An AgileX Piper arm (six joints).
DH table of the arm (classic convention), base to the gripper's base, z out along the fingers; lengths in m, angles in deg. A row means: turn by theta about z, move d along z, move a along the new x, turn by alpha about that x. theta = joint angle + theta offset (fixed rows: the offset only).
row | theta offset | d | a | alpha
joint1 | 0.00 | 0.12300 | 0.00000 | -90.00
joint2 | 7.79 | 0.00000 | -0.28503 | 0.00
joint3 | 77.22 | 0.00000 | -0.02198 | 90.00
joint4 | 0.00 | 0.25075 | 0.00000 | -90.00
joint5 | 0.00 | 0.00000 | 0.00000 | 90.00
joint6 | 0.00 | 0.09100 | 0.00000 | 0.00
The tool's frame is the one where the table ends.
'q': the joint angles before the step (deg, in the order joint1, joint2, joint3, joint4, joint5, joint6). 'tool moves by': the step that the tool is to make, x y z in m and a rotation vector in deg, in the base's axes. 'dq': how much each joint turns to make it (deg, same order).
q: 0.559, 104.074, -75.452, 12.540, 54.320, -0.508
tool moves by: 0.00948, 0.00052, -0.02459, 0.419, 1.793, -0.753
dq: 0.000, 3.973, -0.045, 0.718, -2.194, 0.001
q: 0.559, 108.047, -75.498, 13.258, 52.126, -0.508
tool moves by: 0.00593, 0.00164, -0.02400, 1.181, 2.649, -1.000
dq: -0.001, 3.748, 0.000, 1.542, -1.145, 0.000
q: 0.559, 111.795, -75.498, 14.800, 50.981, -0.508
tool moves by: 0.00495, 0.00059, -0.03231, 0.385, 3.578, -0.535
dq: -0.001, 4.897, 0.000, 0.764, -1.332, -0.186
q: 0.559, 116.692, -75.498, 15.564, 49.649, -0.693
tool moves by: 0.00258, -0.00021, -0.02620, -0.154, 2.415, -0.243
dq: -0.001, 3.905, 0.000, 0.170, -1.506, -0.187
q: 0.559, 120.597, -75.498, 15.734, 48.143, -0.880
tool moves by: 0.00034, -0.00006, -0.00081, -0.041, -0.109, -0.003
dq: 0.000, 0.121, -0.002, 0.000, -0.228, -0.045
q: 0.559, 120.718, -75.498, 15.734, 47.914, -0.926
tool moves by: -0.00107, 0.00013, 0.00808, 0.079, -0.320, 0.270
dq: 0.000, -1.163, -0.073, -0.114, 0.951, 0.001
